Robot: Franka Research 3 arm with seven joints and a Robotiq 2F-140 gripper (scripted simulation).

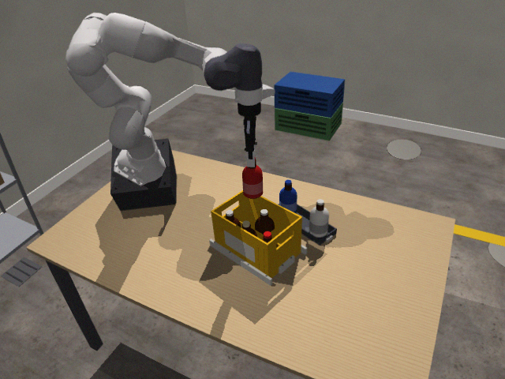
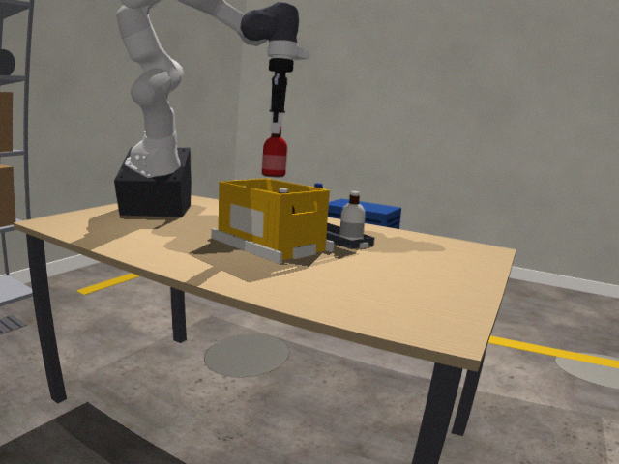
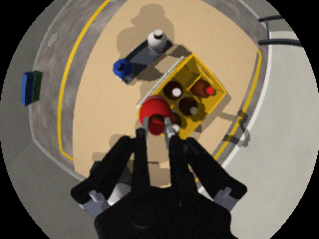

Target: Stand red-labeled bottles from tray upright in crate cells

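Now: the red-labeled bottle 8 cm below my hand. Also, from my hand: blue-labeled bottle 27 cm below, 15 cm to the left, 10 cm ahead; then white-labeled bottle 27 cm below, 25 cm ahead, 5 cm to the left; then yellow crate 27 cm below, 9 cm to the right, 4 cm ahead.
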